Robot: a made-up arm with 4 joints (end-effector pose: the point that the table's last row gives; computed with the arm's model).
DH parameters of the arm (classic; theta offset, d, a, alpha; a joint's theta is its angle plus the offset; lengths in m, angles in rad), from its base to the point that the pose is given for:
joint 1: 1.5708 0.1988 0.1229 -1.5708
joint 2: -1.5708 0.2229 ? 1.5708
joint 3: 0 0.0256 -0.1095 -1.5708
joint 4: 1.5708 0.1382 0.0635 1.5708
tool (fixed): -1.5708 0.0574 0 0
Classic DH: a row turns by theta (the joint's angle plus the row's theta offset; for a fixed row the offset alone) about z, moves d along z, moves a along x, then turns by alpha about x.
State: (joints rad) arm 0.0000 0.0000 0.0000 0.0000
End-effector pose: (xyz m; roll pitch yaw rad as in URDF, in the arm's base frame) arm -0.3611 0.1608 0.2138 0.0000 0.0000 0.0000
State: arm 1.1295 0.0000 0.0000 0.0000
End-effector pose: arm -0.2996 -0.2578 0.2138 0.0000 0.0000 1.1295
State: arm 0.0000 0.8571 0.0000 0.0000
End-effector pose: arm -0.3611 0.1590 0.1800 -0.8571 0.0000 0.0000
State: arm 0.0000 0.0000 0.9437 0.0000
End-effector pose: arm -0.2618 0.1608 0.1234 0.0000 -0.9437 0.0000
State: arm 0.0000 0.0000 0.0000 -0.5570
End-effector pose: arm -0.3611 0.1209 0.2387 0.5570 0.0000 0.0000
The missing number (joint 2, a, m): 0.0671
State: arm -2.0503 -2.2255 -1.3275 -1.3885
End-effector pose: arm 0.1463 0.2528 0.0257 -3.1410 -0.6323 -0.7828
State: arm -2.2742 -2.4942 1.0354 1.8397
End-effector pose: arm 0.2397 -0.0283 0.3235 0.3247 0.7560 -3.0679
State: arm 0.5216 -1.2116 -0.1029 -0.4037
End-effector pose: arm -0.3551 -0.1118 0.2259 1.6170 0.0361 0.6180
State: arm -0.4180 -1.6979 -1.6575 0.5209
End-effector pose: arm -0.3146 0.0353 0.2294 1.0388 -0.1266 1.2402
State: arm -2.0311 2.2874 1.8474 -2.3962
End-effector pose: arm 0.1869 -0.0026 0.3064 1.0589 0.6839 -0.1002
